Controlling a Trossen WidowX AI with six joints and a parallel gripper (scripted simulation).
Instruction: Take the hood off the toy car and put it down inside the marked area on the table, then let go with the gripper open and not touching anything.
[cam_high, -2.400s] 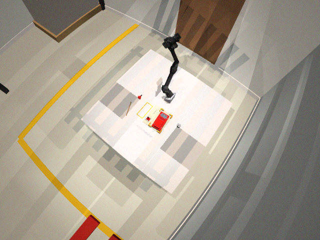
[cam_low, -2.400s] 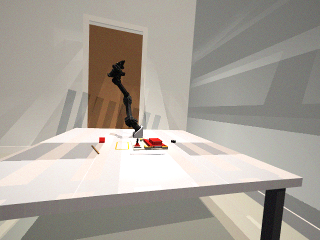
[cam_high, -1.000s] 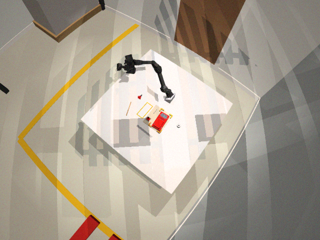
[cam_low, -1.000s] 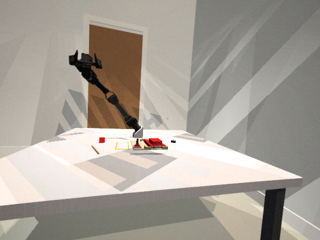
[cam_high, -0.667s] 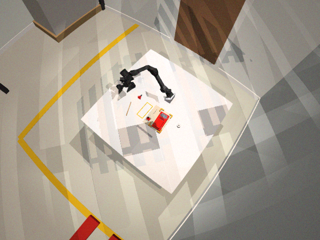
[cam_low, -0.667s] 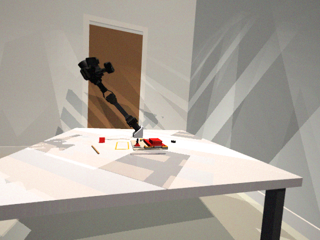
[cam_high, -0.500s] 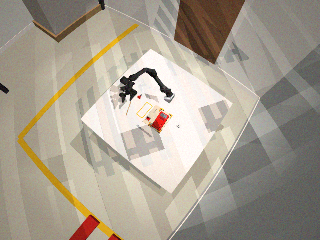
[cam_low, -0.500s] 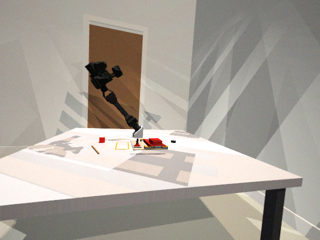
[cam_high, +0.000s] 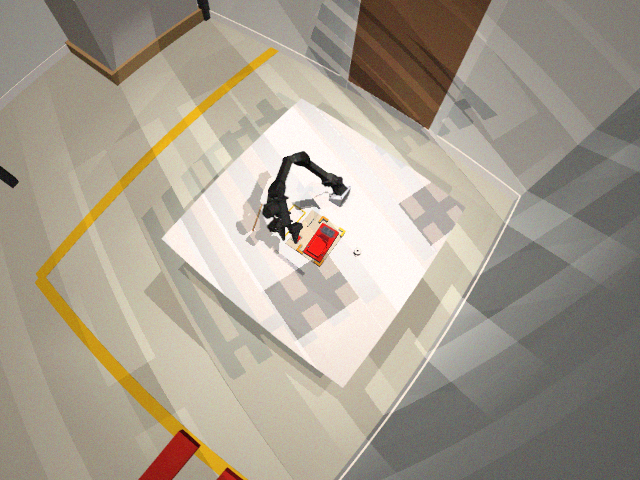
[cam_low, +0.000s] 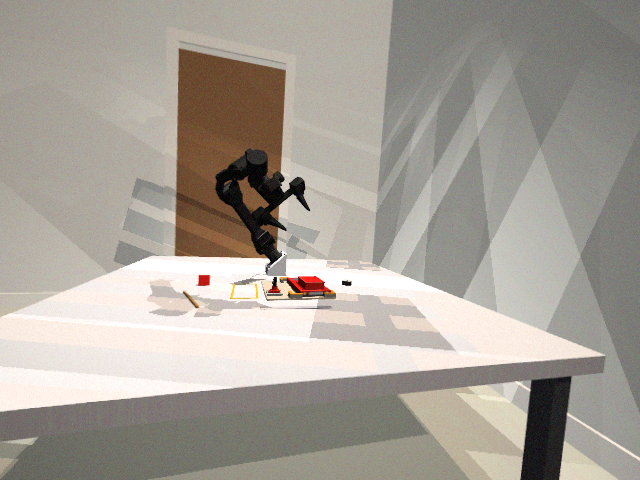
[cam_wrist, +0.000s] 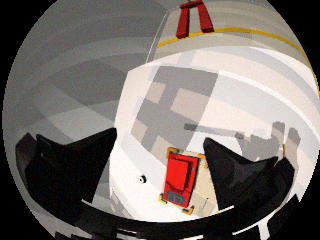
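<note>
My gripper tip is now 13 cm past the red hood, 7 cm to the right of it and 21 cm above it. Round my gripper tip: thin wooden stick: 5 cm behind, 30 cm to the right, 25 cm below; tan base plate: 17 cm behind, 4 cm to the left, 24 cm below.
</note>
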